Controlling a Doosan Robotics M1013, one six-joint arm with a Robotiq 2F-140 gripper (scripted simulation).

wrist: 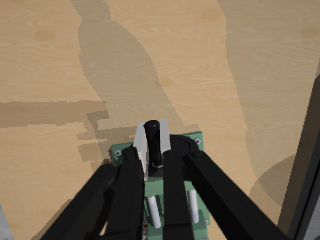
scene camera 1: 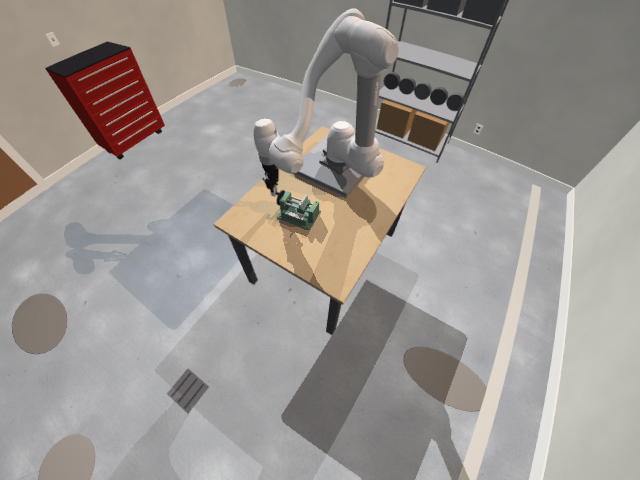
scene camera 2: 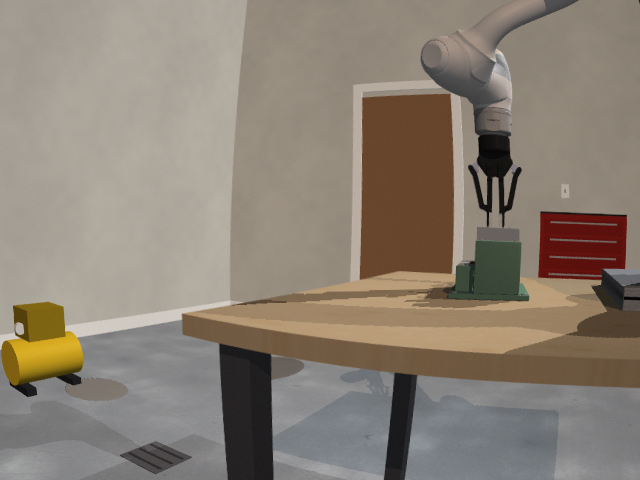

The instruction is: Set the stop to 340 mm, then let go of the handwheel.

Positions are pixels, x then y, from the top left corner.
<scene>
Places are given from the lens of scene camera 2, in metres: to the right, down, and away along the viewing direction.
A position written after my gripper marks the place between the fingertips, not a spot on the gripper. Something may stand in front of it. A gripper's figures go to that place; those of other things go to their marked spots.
my gripper (scene camera 2: 495,243): 0.38, 0.01, 1.03
green stop fixture (scene camera 2: 497,264): 0.30, 0.04, 0.79
</scene>
